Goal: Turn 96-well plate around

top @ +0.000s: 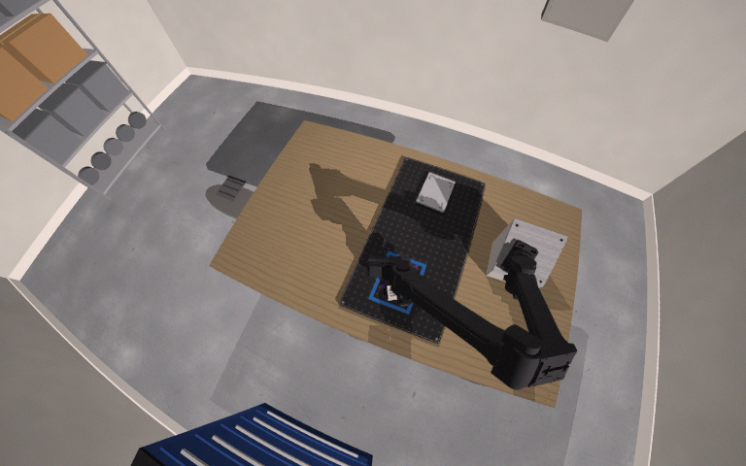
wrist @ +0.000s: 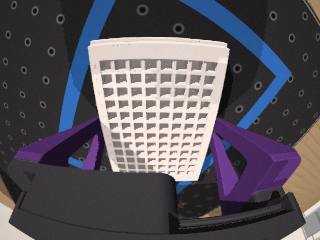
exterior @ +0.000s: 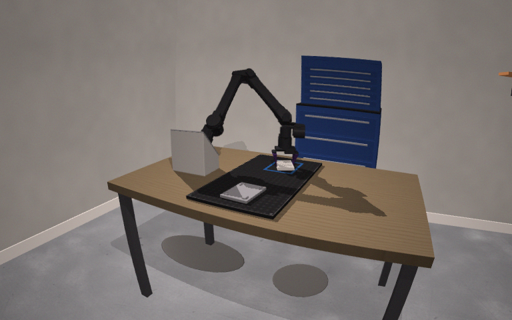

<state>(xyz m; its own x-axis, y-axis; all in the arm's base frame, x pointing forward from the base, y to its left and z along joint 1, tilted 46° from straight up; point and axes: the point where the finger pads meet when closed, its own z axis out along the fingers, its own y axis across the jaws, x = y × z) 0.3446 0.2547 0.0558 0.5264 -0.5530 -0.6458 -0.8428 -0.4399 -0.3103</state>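
The white 96-well plate is right at my hand. Also, from my hand: grey plate nest N1 (10 mm ahead, 410 mm to the right); then A1 label (60 mm ahead, 340 mm to the right).
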